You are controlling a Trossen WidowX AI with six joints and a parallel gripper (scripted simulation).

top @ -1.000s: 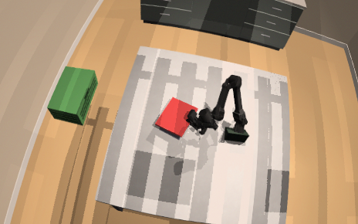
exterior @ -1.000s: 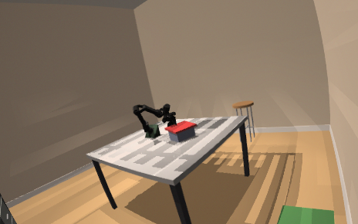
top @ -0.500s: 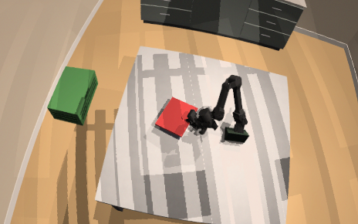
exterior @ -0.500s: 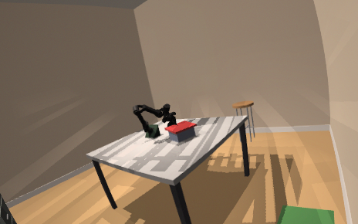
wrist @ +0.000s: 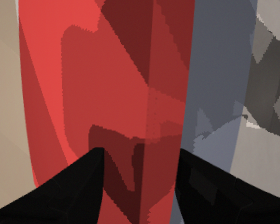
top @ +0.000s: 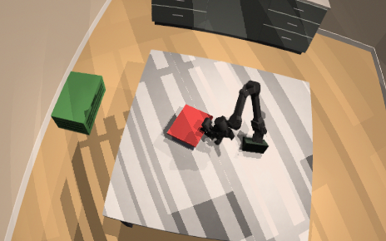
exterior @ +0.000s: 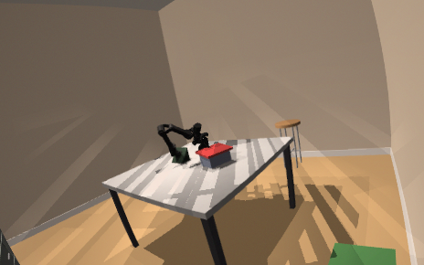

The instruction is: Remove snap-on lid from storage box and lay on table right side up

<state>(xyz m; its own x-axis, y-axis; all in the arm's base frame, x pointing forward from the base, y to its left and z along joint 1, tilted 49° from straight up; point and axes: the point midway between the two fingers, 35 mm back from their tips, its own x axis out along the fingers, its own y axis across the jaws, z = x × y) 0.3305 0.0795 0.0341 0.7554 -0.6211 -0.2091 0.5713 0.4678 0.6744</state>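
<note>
Now: the red lid 7 cm ahead of my gripper tip and 2 cm to the right of it. Round my gripper tip: grey storage box (7 cm ahead, 6 cm below, 2 cm to the right).
</note>
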